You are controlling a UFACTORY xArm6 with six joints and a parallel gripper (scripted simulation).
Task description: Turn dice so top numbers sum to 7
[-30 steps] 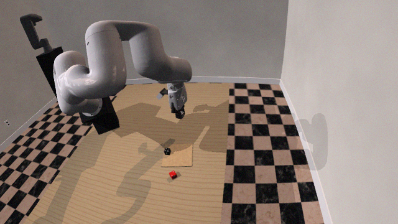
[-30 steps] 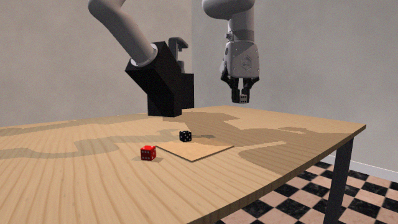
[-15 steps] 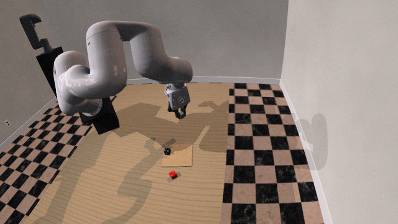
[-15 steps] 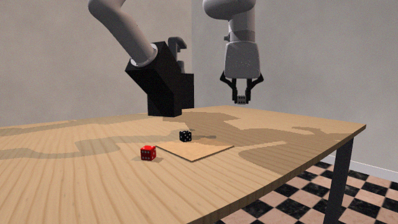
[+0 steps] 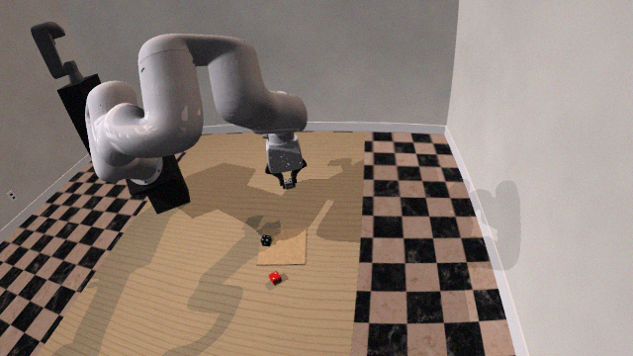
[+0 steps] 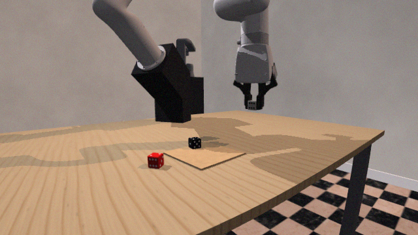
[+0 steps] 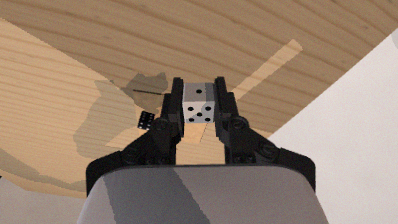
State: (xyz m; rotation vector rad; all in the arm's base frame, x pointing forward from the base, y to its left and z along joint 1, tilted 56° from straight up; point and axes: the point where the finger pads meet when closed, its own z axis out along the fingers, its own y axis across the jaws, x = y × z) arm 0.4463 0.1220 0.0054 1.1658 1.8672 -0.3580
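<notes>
Now: hand 1 cm above the white die. Also, from my hand: tan mat: 17 cm to the right, 11 cm below, 2 cm behind; then red die: 29 cm to the right, 10 cm below, 3 cm behind; then black die: 16 cm to the right, 10 cm below, 7 cm behind.
</notes>
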